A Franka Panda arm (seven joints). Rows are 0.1 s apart.
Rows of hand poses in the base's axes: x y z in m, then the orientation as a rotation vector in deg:
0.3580 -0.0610 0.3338 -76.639 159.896 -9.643
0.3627 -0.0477 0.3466 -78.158 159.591 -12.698
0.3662 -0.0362 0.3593 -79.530 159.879 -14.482
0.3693 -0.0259 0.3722 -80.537 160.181 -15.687
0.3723 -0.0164 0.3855 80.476 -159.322 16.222
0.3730 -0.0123 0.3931 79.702 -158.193 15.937
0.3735 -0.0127 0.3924 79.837 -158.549 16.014
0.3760 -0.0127 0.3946 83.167 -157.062 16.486
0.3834 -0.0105 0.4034 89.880 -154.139 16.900
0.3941 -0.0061 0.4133 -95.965 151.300 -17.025
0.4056 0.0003 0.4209 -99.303 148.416 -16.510
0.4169 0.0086 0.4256 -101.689 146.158 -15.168
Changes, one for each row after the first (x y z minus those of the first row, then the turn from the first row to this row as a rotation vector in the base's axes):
0.0047 0.0133 0.0128 -2.047 -0.285 0.892
0.0082 0.0248 0.0255 -3.498 0.166 1.520
0.0113 0.0351 0.0384 -4.529 0.607 1.947
0.0143 0.0446 0.0517 -5.230 1.167 2.106
0.0150 0.0487 0.0593 -5.725 2.448 1.917
0.0155 0.0483 0.0586 -5.583 2.089 1.912
0.0180 0.0483 0.0608 -5.840 1.829 4.255
0.0254 0.0505 0.0696 -5.934 1.238 8.952
0.0361 0.0549 0.0795 -5.825 0.656 13.246
0.0476 0.0613 0.0871 -5.423 0.301 16.074
0.0589 0.0696 0.0918 -4.505 0.154 18.207

